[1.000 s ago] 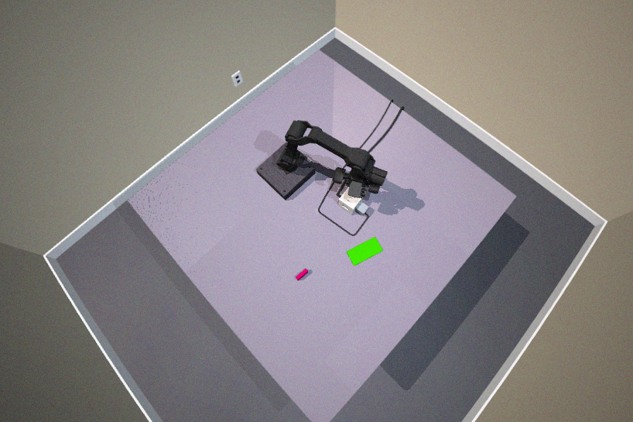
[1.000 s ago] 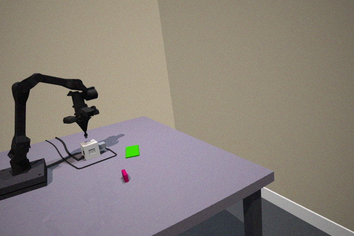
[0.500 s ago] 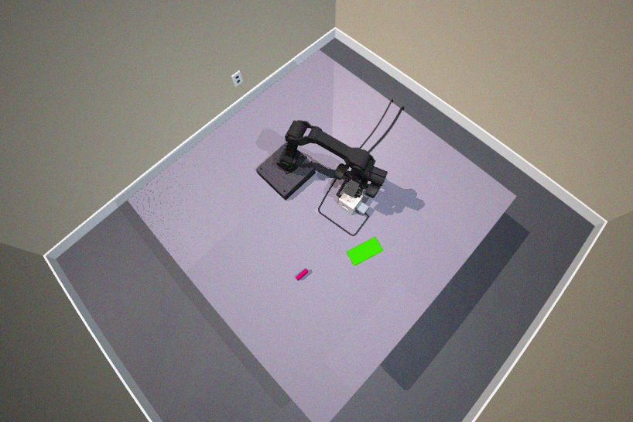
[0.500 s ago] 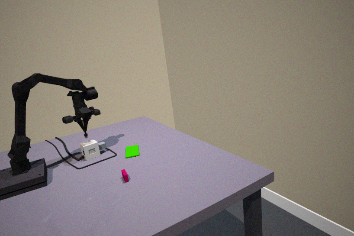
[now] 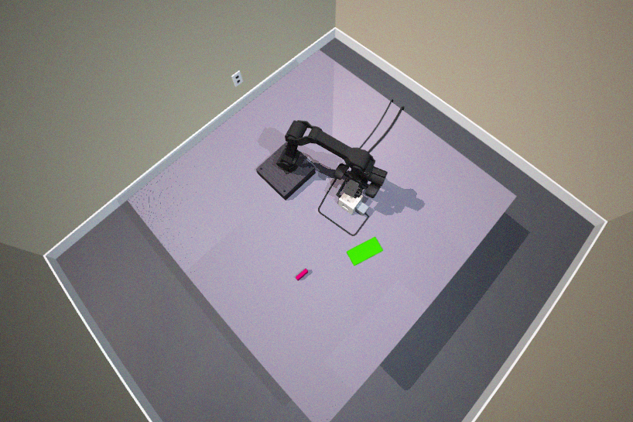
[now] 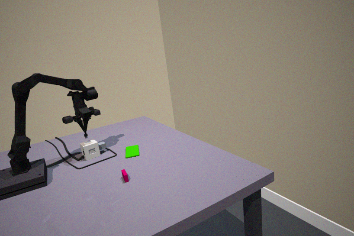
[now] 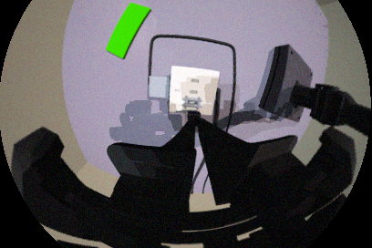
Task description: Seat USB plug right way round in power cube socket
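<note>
Now: the dark USB plug 2 cm below my gripper tip. The rest, counted from my gripper tip: green pad 22 cm ahead, 13 cm below, 10 cm to the right; magenta block 37 cm to the right, 16 cm ahead, 12 cm below.
</note>
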